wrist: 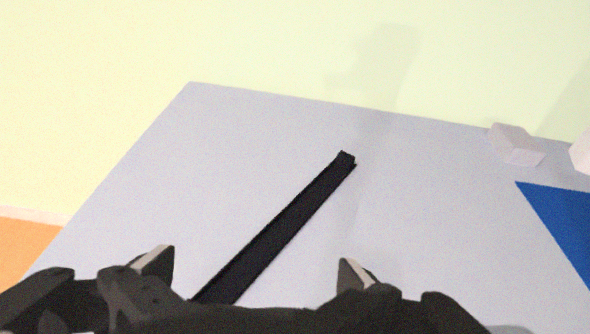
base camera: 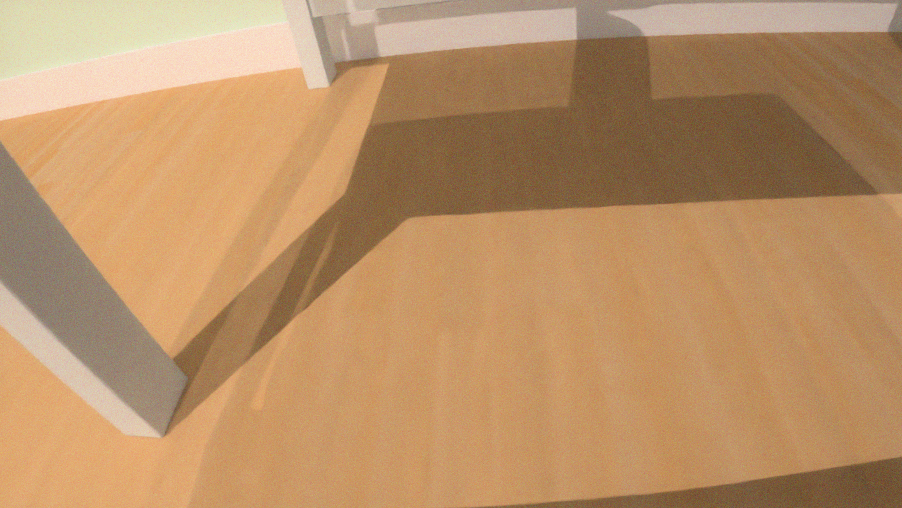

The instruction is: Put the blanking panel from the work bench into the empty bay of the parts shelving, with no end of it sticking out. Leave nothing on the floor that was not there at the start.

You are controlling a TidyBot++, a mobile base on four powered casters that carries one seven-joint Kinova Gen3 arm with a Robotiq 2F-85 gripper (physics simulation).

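Places are measured from the arm's base along level axes (x ahead, y left, z up), in millimetres.
Pixels of known places: gripper, fingertip midpoint: (wrist: 257, 270).
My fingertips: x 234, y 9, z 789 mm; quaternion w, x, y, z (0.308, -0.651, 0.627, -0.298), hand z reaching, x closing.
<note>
Behind a point stands the place of what it marks.
A long, narrow black bar (wrist: 285, 225) @[z 520, x 486, y -20 mm], which looks like the blanking panel, lies on the grey work bench top (wrist: 175, 165) @[z 517, x 611, y 213 mm] in the wrist view, slanting from lower left to upper right. Its near end is hidden behind the gripper body. My gripper (wrist: 257, 270) @[z 789, x 234, y 9 mm] is open, with its fingertips wide apart at the bottom of the view, and the bar shows between and beyond them. Nothing is held. The parts shelving and its empty bay cannot be made out in either view.
A blue mat (wrist: 565, 225) @[z 520, x 561, y -623 mm] lies on the bench's right, with a pale block (wrist: 517, 145) @[z 567, x 788, y -609 mm] behind it and another (wrist: 582, 152) @[z 557, x 819, y -841 mm] at the right edge. A wall stands behind the bench. In the base camera view, a thick grey leg (base camera: 82, 302) @[z -259, x 305, y 272 mm] stands near left, a pale leg (base camera: 312, 50) @[z -327, x 915, y 253 mm] farther back.
</note>
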